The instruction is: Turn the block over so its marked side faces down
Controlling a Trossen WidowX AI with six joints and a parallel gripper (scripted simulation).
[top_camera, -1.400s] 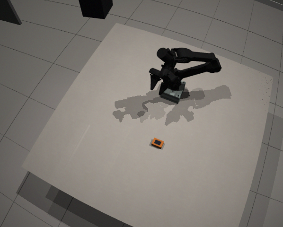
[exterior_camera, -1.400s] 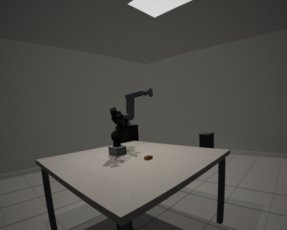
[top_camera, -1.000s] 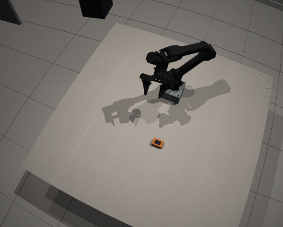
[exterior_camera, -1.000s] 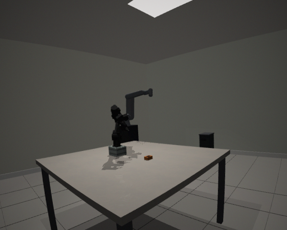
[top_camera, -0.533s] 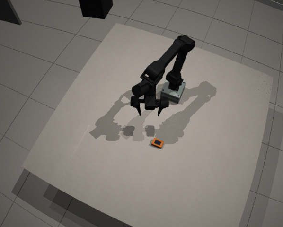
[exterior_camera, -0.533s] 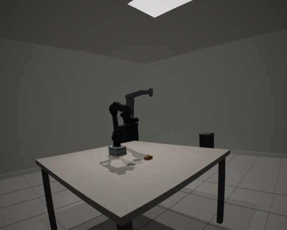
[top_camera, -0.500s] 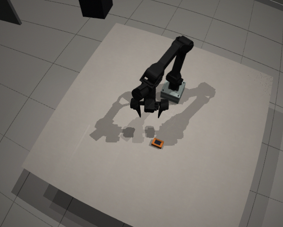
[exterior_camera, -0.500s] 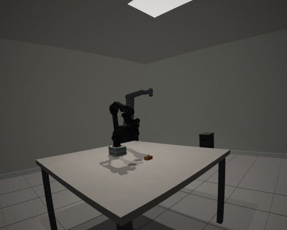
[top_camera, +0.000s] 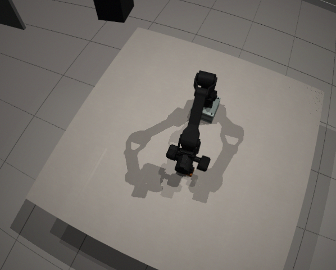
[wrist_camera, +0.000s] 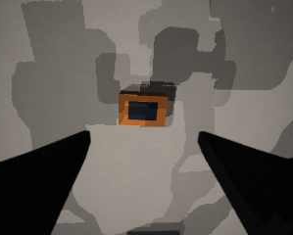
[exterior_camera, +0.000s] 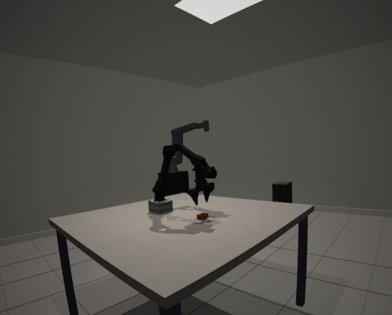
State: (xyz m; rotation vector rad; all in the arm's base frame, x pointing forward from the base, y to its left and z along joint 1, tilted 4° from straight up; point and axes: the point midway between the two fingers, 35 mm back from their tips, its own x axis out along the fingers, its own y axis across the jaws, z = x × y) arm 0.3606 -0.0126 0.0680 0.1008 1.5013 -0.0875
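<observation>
My gripper tip is 70 mm above the block.
</observation>
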